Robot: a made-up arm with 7 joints. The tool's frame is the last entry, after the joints.
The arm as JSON. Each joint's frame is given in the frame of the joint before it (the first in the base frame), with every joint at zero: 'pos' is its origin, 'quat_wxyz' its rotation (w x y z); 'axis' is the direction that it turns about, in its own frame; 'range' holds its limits. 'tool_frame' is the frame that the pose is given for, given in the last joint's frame.
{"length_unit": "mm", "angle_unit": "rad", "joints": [
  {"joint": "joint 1", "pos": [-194.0, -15.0, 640.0], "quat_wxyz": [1.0, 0.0, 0.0, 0.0], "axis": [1.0, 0.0, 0.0], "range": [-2.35, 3.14]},
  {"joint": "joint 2", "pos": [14.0, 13.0, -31.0], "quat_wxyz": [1.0, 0.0, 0.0, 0.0], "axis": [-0.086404, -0.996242, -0.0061], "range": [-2.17, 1.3]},
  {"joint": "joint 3", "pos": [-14.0, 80.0, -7.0], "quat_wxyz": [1.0, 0.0, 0.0, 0.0], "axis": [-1.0, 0.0, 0.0], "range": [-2.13, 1.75]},
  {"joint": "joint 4", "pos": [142.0, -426.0, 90.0], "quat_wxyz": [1.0, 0.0, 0.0, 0.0], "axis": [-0.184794, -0.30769, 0.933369], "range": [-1.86, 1.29]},
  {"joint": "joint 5", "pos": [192.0, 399.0, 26.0], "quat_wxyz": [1.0, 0.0, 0.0, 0.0], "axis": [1.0, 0.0, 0.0], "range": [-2.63, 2.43]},
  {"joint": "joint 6", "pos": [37.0, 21.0, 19.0], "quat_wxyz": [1.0, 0.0, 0.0, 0.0], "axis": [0.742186, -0.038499, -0.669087], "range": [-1.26, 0.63]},
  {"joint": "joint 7", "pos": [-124.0, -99.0, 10.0], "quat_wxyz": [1.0, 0.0, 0.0, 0.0], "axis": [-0.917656, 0.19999, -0.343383], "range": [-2.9, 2.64]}
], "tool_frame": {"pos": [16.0, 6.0, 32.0], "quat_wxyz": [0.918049, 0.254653, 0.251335, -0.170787]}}
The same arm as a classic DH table. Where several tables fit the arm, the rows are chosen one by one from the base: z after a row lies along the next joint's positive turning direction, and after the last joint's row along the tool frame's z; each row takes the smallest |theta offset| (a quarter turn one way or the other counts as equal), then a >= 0, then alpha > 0; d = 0 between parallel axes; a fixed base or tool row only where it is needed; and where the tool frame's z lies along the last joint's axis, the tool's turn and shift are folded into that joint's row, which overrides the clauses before.
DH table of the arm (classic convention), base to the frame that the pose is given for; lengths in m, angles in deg. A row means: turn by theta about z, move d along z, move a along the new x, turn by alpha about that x. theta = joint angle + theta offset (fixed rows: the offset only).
base (fixed): d 0.64, theta_offset -90, a 0.015, alpha -90
joint 1: d -0.1811, theta_offset -89.65, a -0.0311, alpha -94.96
joint 2: d -0.0931, theta_offset 0, a -0.0075, alpha -85.04
joint 3: d -0.1622, theta_offset 72.11, a -0.3764, alpha 79.35
joint 4: d 0.1207, theta_offset 0, a 0.3871, alpha 100.65
joint 5: d 0.2325, theta_offset -21.54, a 0.0199, alpha 42.08
joint 6: d -0.0977, theta_offset 14.3, a -0.1161, alpha 117.32
joint 7: d 0.0481, theta_offset -33.09, a 0.0235, alpha 135.22
tool (fixed): d 0.0184, theta_offset -122.06, a 0, alpha 0
Joint limits (deg, base to tool): -134.65..179.91 -124.33..74.48 -122.04..100.27 -106.57..73.91 -150.69..139.23 -72.19..36.1 -166.16..151.26

